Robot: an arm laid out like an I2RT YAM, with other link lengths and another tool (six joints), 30 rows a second.
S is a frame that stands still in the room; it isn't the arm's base.
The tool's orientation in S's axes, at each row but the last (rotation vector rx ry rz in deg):
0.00 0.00 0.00
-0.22 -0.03 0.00
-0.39 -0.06 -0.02
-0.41 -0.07 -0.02
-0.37 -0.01 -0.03
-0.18 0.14 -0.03
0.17 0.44 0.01
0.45 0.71 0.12
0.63 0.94 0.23
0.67 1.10 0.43
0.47 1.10 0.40
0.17 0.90 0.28
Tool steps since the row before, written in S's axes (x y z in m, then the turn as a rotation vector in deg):
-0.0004 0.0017 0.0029 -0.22 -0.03 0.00
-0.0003 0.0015 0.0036 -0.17 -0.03 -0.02
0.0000 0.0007 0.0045 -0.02 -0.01 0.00
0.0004 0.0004 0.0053 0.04 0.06 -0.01
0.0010 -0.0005 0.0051 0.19 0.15 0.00
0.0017 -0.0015 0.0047 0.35 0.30 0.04
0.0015 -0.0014 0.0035 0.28 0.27 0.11
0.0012 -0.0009 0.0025 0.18 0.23 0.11
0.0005 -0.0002 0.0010 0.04 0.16 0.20
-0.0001 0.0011 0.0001 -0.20 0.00 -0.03
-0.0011 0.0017 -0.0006 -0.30 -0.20 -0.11
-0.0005 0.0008 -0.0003 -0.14 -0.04 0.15
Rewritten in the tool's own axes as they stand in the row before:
-0.0004 0.0017 0.0029 -0.22 -0.03 0.00
-0.0003 0.0015 0.0036 -0.17 -0.03 -0.02
0.0000 0.0007 0.0045 -0.02 -0.01 0.00
0.0004 0.0004 0.0053 0.04 0.06 -0.01
0.0010 -0.0005 0.0051 0.19 0.15 0.00
0.0017 -0.0015 0.0047 0.35 0.30 0.04
0.0015 -0.0014 0.0035 0.28 0.27 0.11
0.0012 -0.0009 0.0025 0.18 0.23 0.11
0.0005 -0.0002 0.0010 0.04 0.16 0.20
-0.0001 0.0011 0.0001 -0.20 0.00 -0.03
-0.0011 0.0017 -0.0006 -0.30 -0.20 -0.11
-0.0005 0.0008 -0.0003 -0.14 -0.04 0.15

